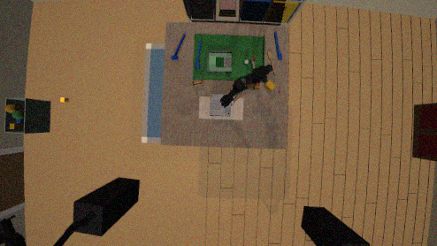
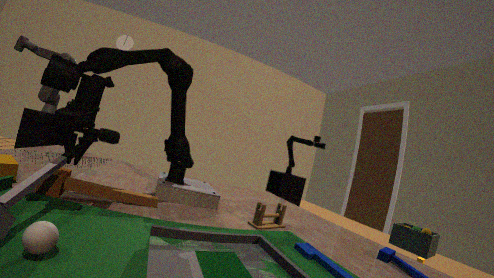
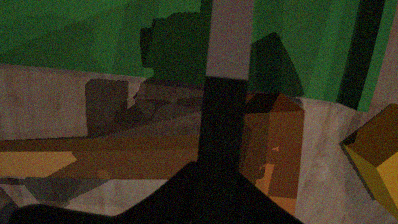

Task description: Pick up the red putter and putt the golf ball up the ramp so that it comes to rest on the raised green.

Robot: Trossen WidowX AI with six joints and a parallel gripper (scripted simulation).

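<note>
Right now the red putter is 120 mm ahead of my gripper tip and 10 mm to the left of it. Round my gripper tip: small wooden stand (60 mm behind, 550 mm to the left, 40 mm below); white golf ball (220 mm ahead, 80 mm to the left, 50 mm below); yellow block (180 mm to the right, 60 mm below).
</note>
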